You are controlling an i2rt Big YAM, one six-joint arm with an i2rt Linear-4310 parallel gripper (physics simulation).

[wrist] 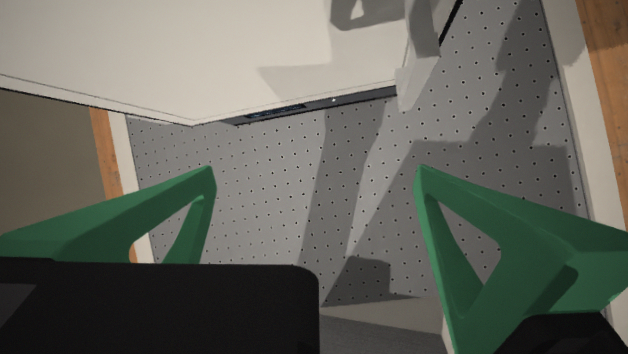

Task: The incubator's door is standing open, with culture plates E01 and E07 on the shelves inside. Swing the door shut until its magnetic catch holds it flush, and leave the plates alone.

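Frame: origin at the arm's base, x down, y left, z ahead, level; centimetres.
Seen in the pictures: gripper, fingertip midpoint: [314,176].
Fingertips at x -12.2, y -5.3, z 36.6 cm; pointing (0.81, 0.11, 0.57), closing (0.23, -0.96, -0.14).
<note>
Offsets run from my fingertips to a thing's top centre. "*": to the spot under its first point. Level surfaces: height alone.
The incubator {* dx +3.2, dy +9.8, dz +9.5 cm} [165,55] shows at the top of the wrist view as a large pale casing, with a dark control strip {* dx +31.3, dy -1.1, dz +11.2 cm} [357,95] along its lower right edge. A narrow pale part {* dx +8.2, dy -6.3, dz +5.3 cm} [416,85] stands out at the strip's right end; it may be the edge of the open door, but I cannot tell for certain. The door's angle and catch cannot be made out. Plates E01 and E07 and the shelves do not show. My gripper [314,176] is open and empty, with its green fingers wide apart below the incubator in the view, apart from the casing.
A grey perforated panel {dx +36.3 cm} [265,175] lies beyond the fingers, crossed by shadows. It has pale borders [582,120] and wooden edges [610,90] at the sides. A pale ledge [385,319] and a dark grey surface [370,337] show at the bottom.
</note>
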